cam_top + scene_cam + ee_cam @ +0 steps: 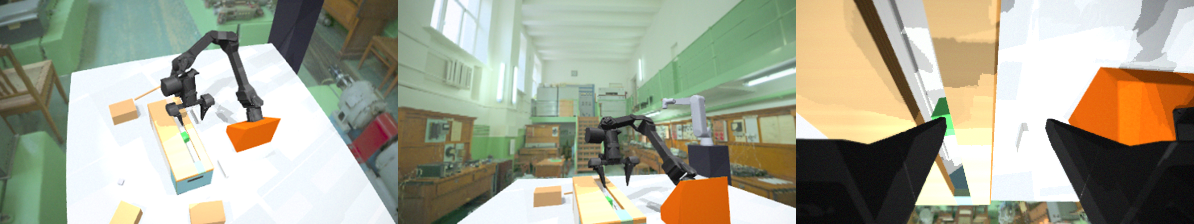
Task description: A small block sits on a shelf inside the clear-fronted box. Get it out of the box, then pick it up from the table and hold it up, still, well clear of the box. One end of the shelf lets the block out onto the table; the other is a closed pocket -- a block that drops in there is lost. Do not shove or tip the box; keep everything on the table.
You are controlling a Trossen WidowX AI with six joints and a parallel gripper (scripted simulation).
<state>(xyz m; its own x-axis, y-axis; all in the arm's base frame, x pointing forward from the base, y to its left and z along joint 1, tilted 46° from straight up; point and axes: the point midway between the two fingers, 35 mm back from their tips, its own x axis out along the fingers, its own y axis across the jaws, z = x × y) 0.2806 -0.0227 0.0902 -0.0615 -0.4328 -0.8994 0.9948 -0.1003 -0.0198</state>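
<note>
Now: the green block 50 mm ahead of my gripper tip, 40 mm below it and 30 mm to the left of it. Round my gripper tip: long tan box (60 mm below, 40 mm ahead, 30 mm to the left); then thin stick (360 mm to the right, 120 mm below, 70 mm ahead).
</note>
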